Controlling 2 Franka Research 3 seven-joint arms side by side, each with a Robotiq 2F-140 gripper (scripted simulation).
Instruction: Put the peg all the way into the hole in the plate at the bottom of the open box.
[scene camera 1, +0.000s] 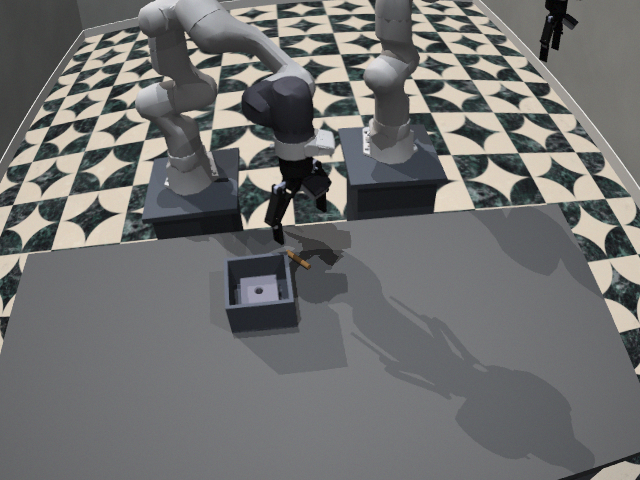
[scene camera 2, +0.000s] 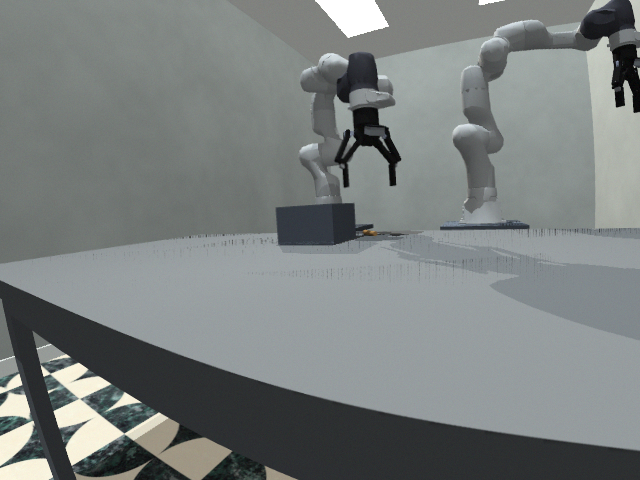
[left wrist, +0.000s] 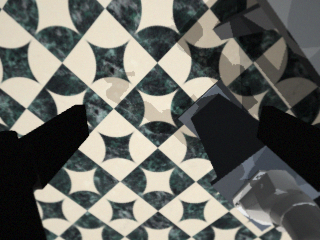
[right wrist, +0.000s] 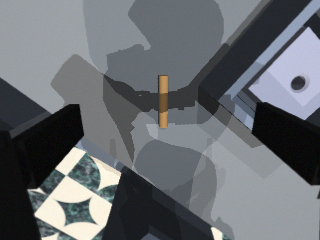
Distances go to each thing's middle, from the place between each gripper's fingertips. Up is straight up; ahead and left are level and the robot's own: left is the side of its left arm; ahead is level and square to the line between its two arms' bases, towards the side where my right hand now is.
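The dark blue-grey box (scene camera 1: 279, 314) is 130 mm below my right hand (scene camera 1: 300, 225), 130 mm to the right of it and 110 mm ahead of it. As for the pale plate (scene camera 1: 262, 288), my right hand is 110 mm above it, while also being 130 mm to the left of it and 110 mm short of it.
From my left hand, the dark blue-grey box is 490 mm ahead, 1040 mm to the right and 390 mm below. The pale plate is 370 mm below my left hand, and it too is 490 mm ahead of that hand and 1040 mm to the right of it.
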